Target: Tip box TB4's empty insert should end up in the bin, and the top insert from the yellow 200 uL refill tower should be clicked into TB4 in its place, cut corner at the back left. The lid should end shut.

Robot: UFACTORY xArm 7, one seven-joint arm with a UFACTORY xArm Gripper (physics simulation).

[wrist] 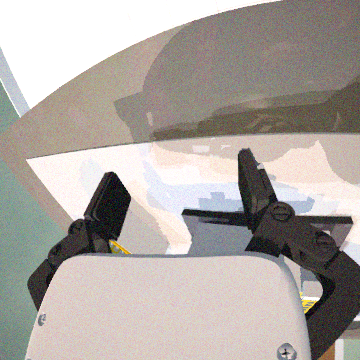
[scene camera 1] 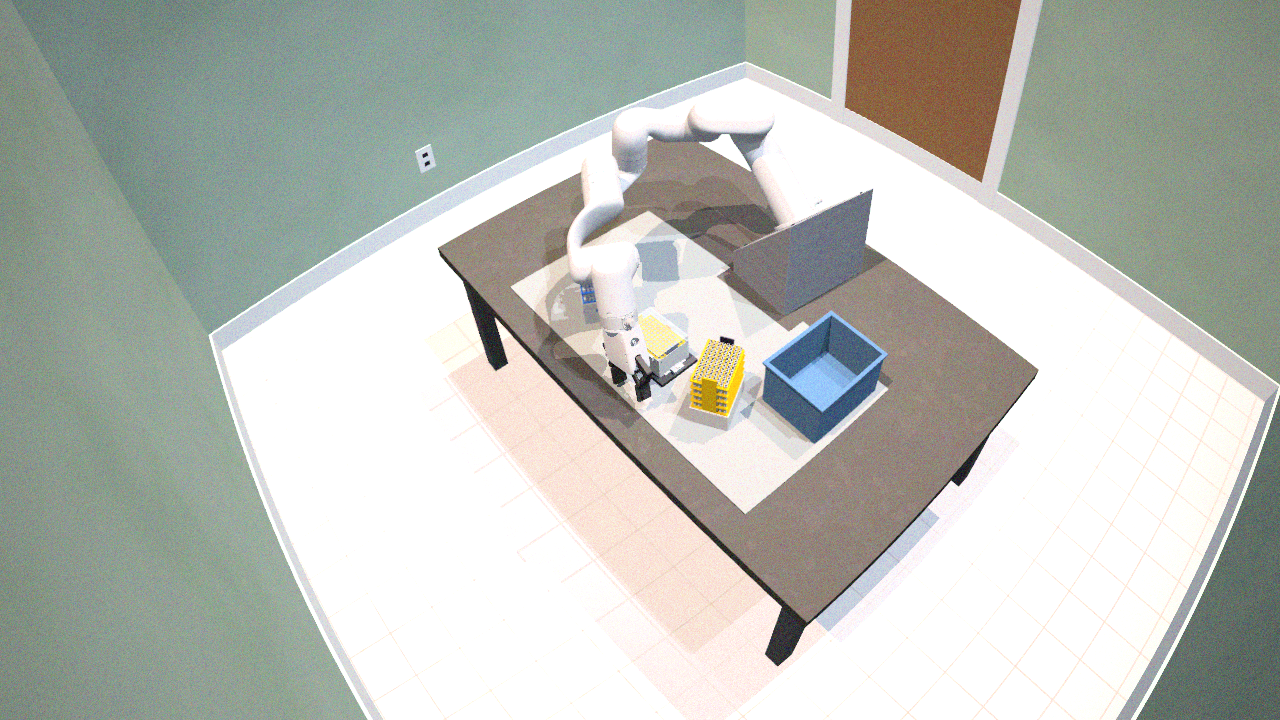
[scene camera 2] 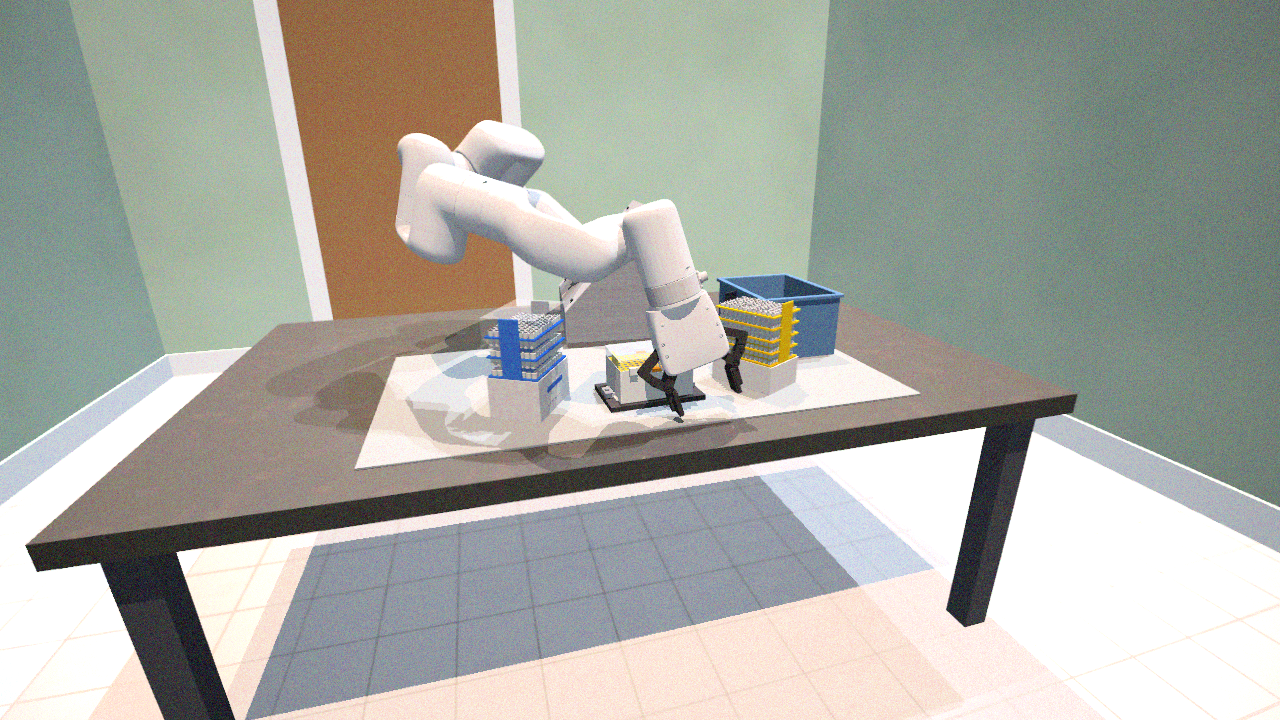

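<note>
Tip box TB4 (scene camera 1: 669,360) (scene camera 2: 623,383) is a pale box on a black base (scene camera 1: 690,362) (scene camera 2: 617,405). Yellow (scene camera 1: 662,334) (scene camera 2: 636,360) shows at its top; I cannot tell how its clear lid stands. The yellow refill tower (scene camera 1: 717,376) (scene camera 2: 760,333), stacked inserts with tips on a white block, stands beside it towards the bin. The blue bin (scene camera 1: 792,404) (scene camera 2: 816,324) stands beyond the tower. My gripper (scene camera 1: 630,385) (scene camera 2: 707,401) (wrist: 176,176) is open and empty, tilted, with its fingertips low on the table-edge side of the box. The gripper body hides part of the box in the wrist view.
A blue refill tower (scene camera 1: 588,293) (scene camera 2: 526,351) stands on the other side of the box, partly behind the arm in scene camera 1. A grey upright panel (scene camera 1: 827,255) (scene camera 2: 608,313) stands towards the arm's base. A pale mat (scene camera 1: 742,479) (scene camera 2: 393,438) lies under the boxes and towers.
</note>
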